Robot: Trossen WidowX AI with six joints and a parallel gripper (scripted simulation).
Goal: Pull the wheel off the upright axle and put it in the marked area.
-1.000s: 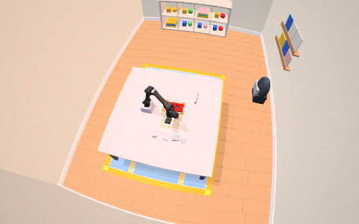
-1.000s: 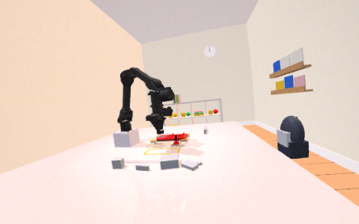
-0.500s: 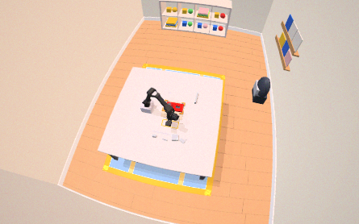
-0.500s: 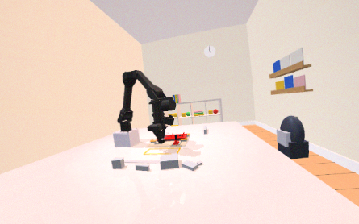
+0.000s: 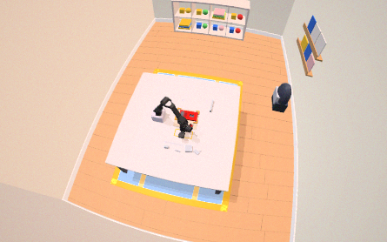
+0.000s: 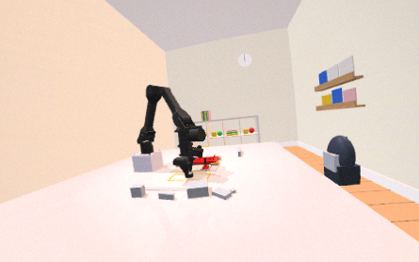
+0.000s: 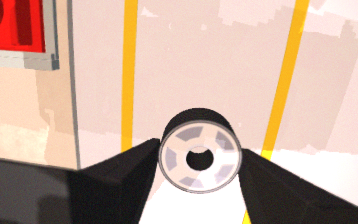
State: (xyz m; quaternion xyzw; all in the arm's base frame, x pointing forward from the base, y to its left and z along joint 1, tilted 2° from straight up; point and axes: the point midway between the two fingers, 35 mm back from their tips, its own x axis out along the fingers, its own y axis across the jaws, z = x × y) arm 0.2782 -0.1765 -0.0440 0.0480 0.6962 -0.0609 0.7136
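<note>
My gripper tip is right at the dark wheel.
</note>
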